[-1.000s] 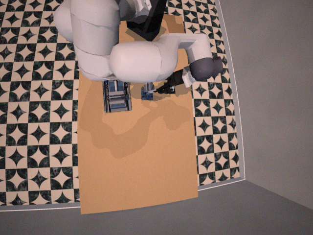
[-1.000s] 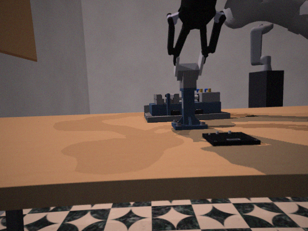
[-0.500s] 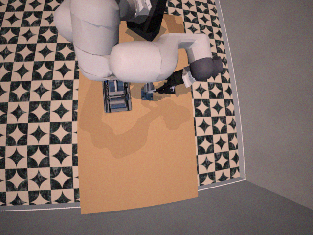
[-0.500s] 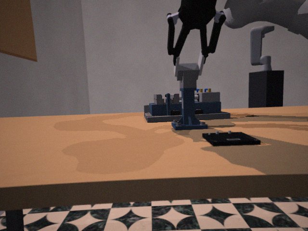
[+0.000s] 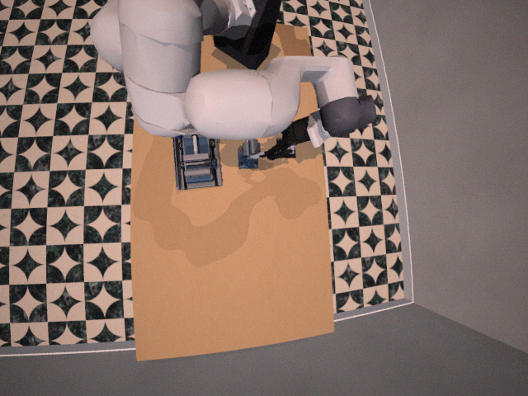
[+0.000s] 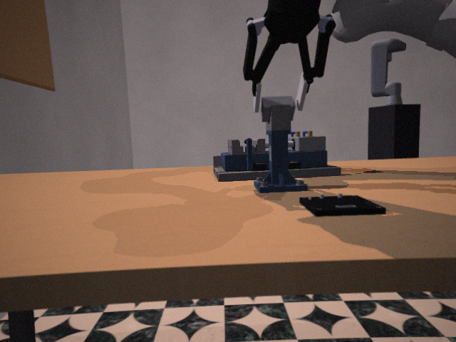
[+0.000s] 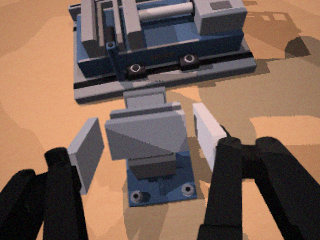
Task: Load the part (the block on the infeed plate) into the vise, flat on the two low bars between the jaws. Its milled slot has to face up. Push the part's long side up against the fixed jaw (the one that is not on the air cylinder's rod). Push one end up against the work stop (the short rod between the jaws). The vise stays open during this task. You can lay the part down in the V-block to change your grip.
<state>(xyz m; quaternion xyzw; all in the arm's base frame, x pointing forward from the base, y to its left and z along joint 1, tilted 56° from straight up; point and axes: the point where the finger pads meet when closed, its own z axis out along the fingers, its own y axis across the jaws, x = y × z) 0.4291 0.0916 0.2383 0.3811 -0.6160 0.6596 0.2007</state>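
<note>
Now: hand 1 cm past the part, 2 cm to the left of it and 2 cm above it. Also, from my hand: work stop 3 cm behind, 20 cm to the right, 9 cm below; then infeed plate 1 cm ahead, 18 cm to the left, 18 cm below; then air cylinder rod 12 cm behind, 22 cm to the right, 10 cm below.
</note>
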